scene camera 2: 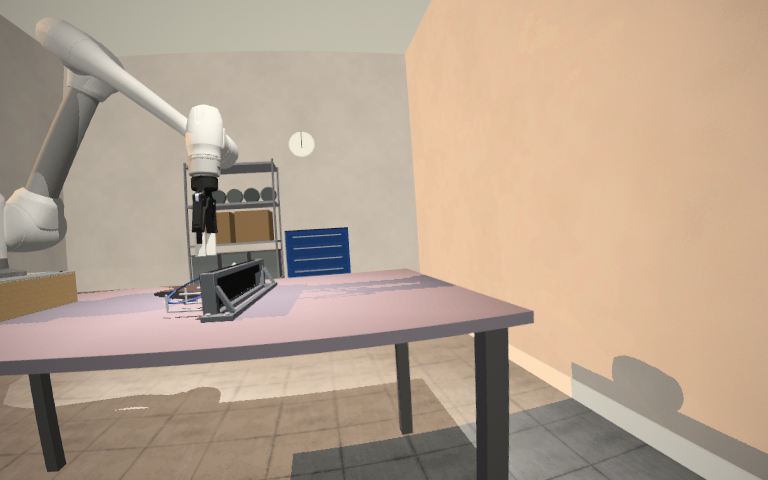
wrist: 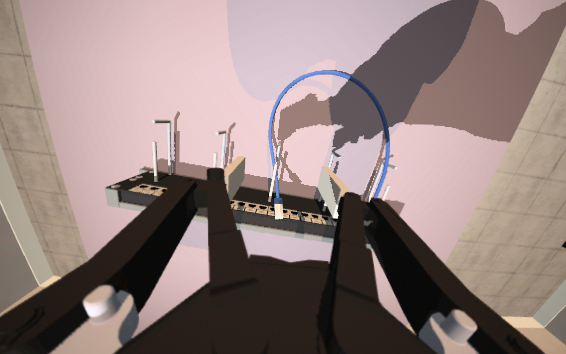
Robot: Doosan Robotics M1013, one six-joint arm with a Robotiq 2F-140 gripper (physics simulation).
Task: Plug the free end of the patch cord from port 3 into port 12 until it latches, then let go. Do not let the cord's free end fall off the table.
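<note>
The patch panel stands in its frame on the table, with a row of ports showing in the wrist view. The blue patch cord loops out behind the panel. Its clear plug shows over the port row, between the fingers and apart from both pads; whether it sits in a port cannot be told. The cord's other end is hidden behind the right finger. My gripper is open and empty, pointing down above the panel. Port numbers are not readable.
Thin metal cable guides stand up along the panel's back side. A wooden-sided base stands under the arm at the left. A shelf unit and a blue drawer cabinet stand beyond the table.
</note>
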